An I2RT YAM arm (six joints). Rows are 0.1 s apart.
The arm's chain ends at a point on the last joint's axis. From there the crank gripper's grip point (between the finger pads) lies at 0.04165 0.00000 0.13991 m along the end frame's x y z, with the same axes.
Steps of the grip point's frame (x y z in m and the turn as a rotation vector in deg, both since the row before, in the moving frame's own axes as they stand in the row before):
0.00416, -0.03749, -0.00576, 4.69, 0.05, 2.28
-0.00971, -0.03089, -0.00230, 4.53, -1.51, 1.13
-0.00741, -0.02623, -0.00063, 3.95, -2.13, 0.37
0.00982, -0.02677, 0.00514, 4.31, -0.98, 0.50
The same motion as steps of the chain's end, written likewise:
0.00384, -0.02771, -0.00532, 4.69, 0.05, 2.28
-0.00611, -0.02058, -0.00294, 4.53, -1.51, 1.13
-0.00222, -0.01679, -0.00176, 3.95, -2.13, 0.37
0.01217, -0.01658, 0.00483, 4.31, -0.98, 0.50

